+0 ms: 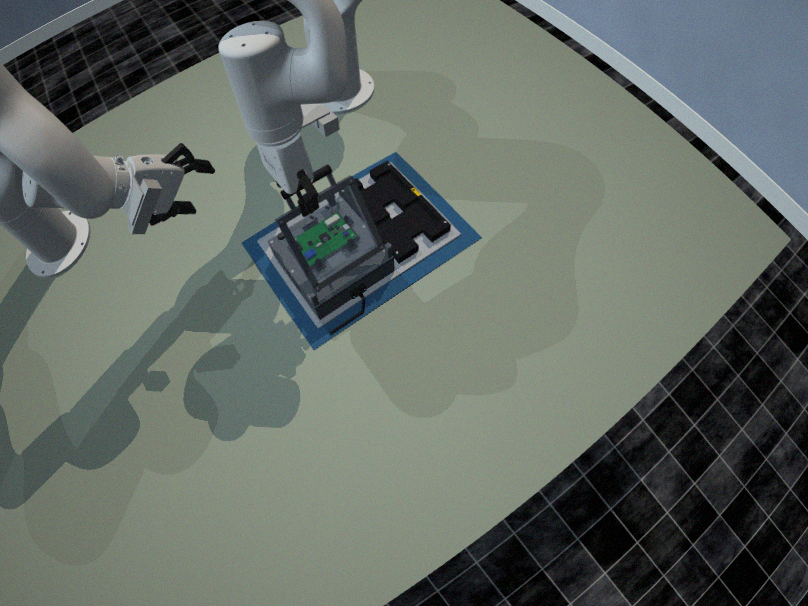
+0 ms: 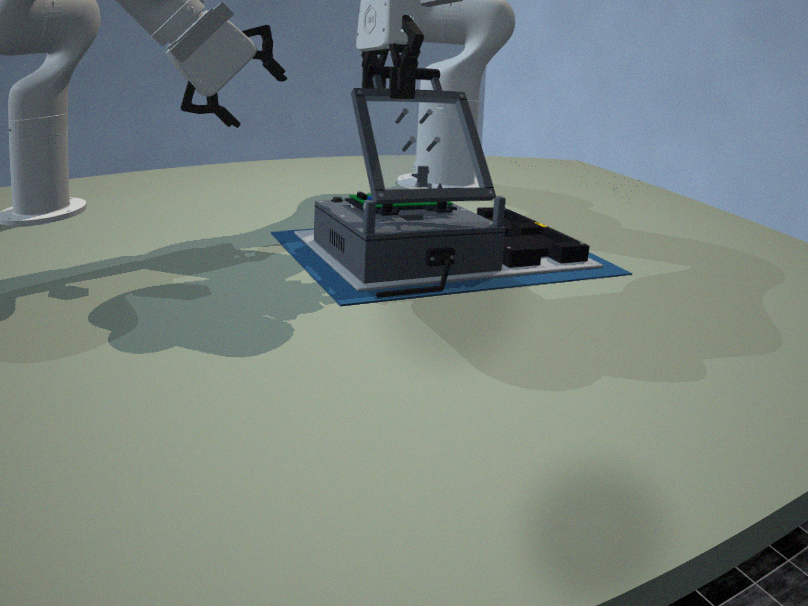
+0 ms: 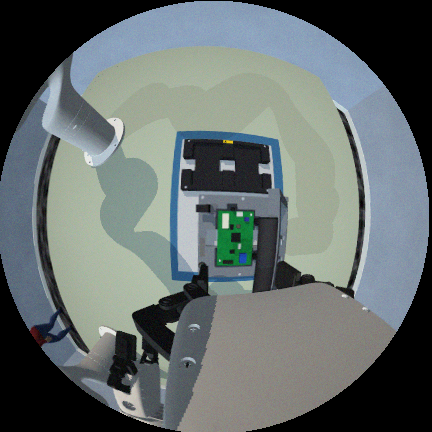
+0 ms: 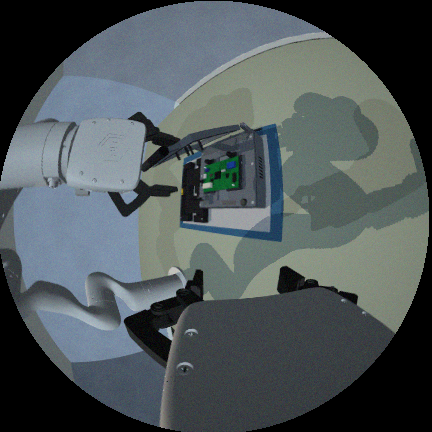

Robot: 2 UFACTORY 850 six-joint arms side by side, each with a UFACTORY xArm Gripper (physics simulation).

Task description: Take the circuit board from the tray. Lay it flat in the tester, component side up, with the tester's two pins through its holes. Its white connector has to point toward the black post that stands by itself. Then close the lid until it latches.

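Observation:
The green circuit board (image 1: 326, 238) (image 3: 235, 245) (image 4: 221, 175) lies component side up in the grey tester (image 2: 404, 251) (image 4: 254, 192). Its white connector (image 3: 225, 220) (image 4: 208, 185) is at the board end beside a black post (image 3: 232, 206). Whether the pins are through its holes cannot be told. The tester's lid (image 1: 370, 212) (image 2: 365, 143) (image 4: 215, 134) stands tilted, partly open above the board. My left gripper (image 2: 386, 84) (image 3: 243, 275) is open at the lid's top edge, with the lid's black handle bar (image 3: 266, 250) between its spread fingers. My right gripper (image 1: 203, 188) (image 2: 260, 101) (image 4: 242, 281) is open and empty, away from the tester.
The black tray (image 1: 417, 221) (image 2: 548, 244) (image 3: 207, 165) stands beside the tester, empty of the board. Both are on a white base within a blue mat (image 1: 280, 287) (image 3: 175, 235). A black cable (image 1: 363, 309) (image 2: 446, 277) runs from the tester's side onto the mat.

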